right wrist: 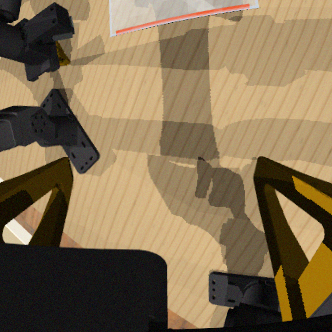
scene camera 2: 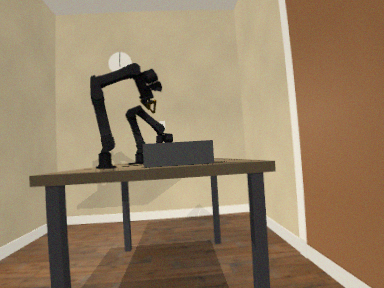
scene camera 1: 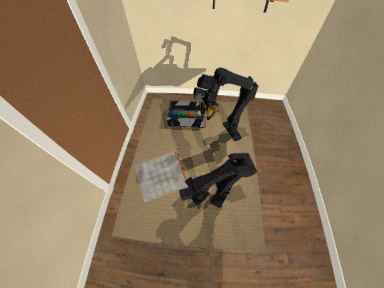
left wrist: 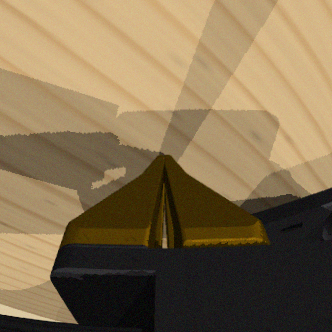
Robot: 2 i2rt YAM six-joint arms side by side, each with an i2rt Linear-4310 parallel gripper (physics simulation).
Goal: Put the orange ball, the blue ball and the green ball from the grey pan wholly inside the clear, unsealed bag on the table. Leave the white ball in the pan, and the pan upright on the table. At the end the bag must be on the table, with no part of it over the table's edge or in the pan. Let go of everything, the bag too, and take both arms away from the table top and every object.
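Note:
The grey pan [scene camera 1: 186,122] [scene camera 2: 178,153] stands upright at the table's upper part in scene camera 1. In it, in a row from left to right, lie the blue ball [scene camera 1: 175,114], green ball [scene camera 1: 183,114], orange ball [scene camera 1: 191,114] and white ball [scene camera 1: 199,114]. The clear bag [scene camera 1: 161,176] [right wrist: 145,16] lies flat, its red-edged side facing the arms. My right gripper [scene camera 1: 209,113] [scene camera 2: 151,106] [right wrist: 162,166] is open and empty, raised beside the pan's right end. My left gripper [left wrist: 163,165] [right wrist: 67,62] is shut and empty, above the table near the bag's red-edged side.
The wooden table [scene camera 1: 240,225] [scene camera 2: 100,174] carries both arm bases at its right side in scene camera 1. The left arm [scene camera 1: 212,179] is folded low near the bag's right side. The right arm [scene camera 1: 240,80] arches high near the pan. The pan is close to the table's upper edge.

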